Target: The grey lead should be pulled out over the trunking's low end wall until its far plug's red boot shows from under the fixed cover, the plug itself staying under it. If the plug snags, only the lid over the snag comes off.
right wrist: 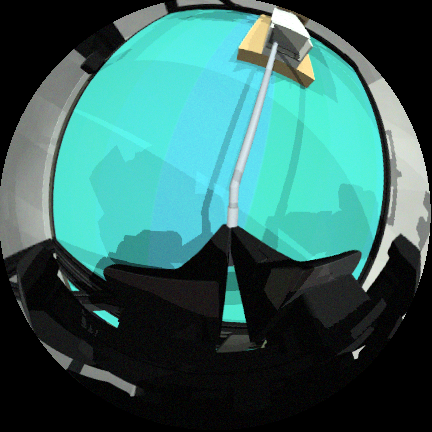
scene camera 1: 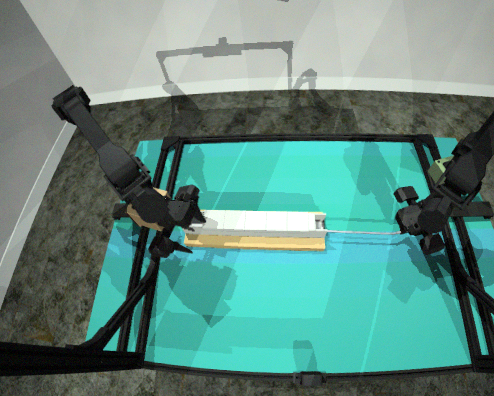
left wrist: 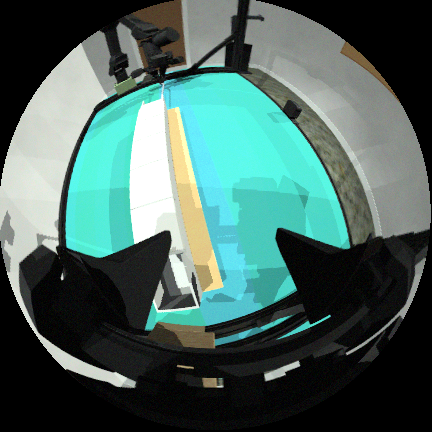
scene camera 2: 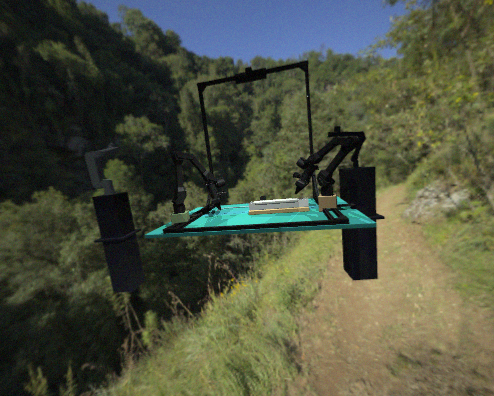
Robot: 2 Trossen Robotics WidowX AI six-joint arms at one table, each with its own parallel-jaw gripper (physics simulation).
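Note:
The white trunking [scene camera 1: 260, 221] [scene camera 2: 280, 204] [left wrist: 150, 175] [right wrist: 290, 25] has a row of flat white covers on top and a short uncovered stretch at each end. The grey lead [scene camera 1: 362, 232] [right wrist: 251, 125] runs out over its end wall, nearly straight, with a slight bend near my fingers. My right gripper [scene camera 1: 401, 232] [right wrist: 228, 229] is shut on the lead, at a pale sleeve. My left gripper [scene camera 1: 197, 235] [left wrist: 224, 235] is open above the trunking's other end, one finger partly hiding it. In the left wrist view that uncovered end shows grey-white inside. No red boot shows.
The trunking lies on a tan wooden board [scene camera 1: 260, 244] [left wrist: 187, 200] [right wrist: 250, 47], which sticks out along one long side. The board rests on a turquoise table top [scene camera 1: 260, 295] with a blue band. A black frame [scene camera 1: 300, 138] runs around the table.

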